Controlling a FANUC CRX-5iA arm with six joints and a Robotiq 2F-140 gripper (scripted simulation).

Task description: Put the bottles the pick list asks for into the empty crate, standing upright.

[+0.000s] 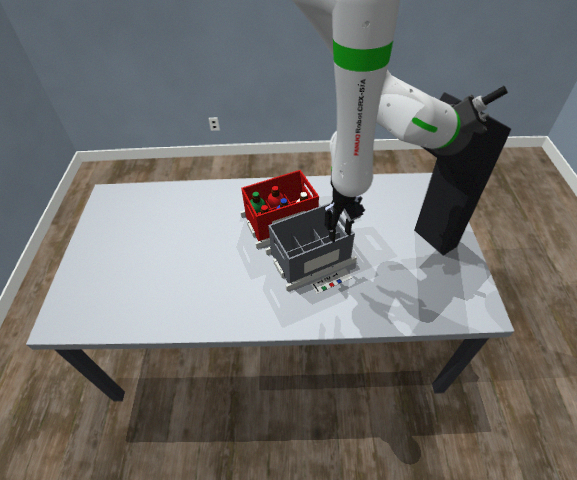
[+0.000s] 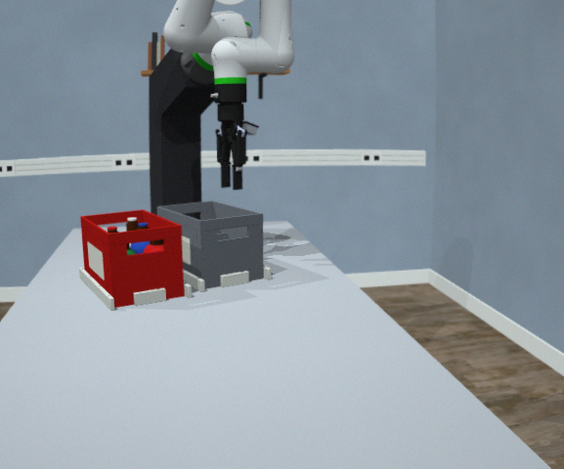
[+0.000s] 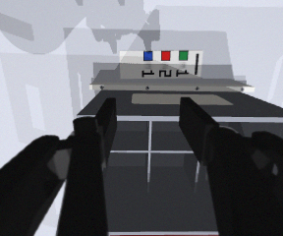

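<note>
The green-label bottle lies 400 mm ahead of my hand, 180 mm to the right of it and 160 mm below it. The rest, counted from my hand: white-capped bottle 230 mm to the right, 200 mm ahead, 160 mm below; then pick list 250 mm below, 40 mm to the left, 10 mm ahead; then grey crate 170 mm below, 120 mm ahead, 40 mm to the right.
</note>
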